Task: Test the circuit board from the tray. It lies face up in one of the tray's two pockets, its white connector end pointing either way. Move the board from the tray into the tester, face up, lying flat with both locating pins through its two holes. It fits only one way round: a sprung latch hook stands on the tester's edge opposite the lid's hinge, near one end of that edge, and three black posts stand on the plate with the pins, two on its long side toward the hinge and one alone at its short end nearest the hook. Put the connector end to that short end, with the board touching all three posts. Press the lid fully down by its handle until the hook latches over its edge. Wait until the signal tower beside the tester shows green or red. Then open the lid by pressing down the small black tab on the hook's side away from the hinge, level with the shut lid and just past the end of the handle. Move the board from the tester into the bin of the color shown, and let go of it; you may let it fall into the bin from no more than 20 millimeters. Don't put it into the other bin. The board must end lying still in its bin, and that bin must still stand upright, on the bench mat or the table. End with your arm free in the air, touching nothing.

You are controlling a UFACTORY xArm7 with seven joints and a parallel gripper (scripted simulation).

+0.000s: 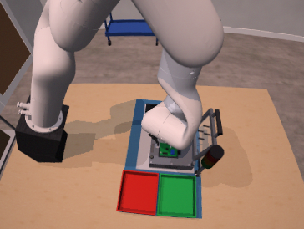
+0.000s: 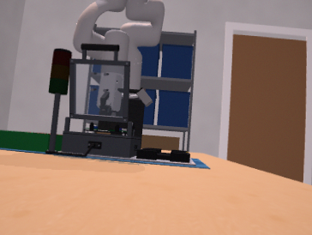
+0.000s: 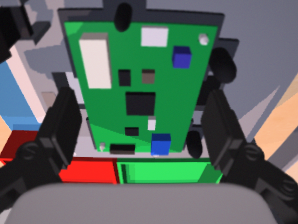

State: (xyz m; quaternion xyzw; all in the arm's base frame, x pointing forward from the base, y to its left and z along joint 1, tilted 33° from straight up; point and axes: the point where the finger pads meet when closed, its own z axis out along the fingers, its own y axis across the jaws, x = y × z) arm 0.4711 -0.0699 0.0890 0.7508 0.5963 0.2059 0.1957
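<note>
Right now my hand is 10 mm above the green circuit board. Also, from my hand: tester's clear lid (120 mm ahead, 100 mm above, 30 mm to the right); then tester's plate (10 mm below, 10 mm ahead); then latch hook (70 mm to the left, 50 mm behind, 10 mm above).
</note>
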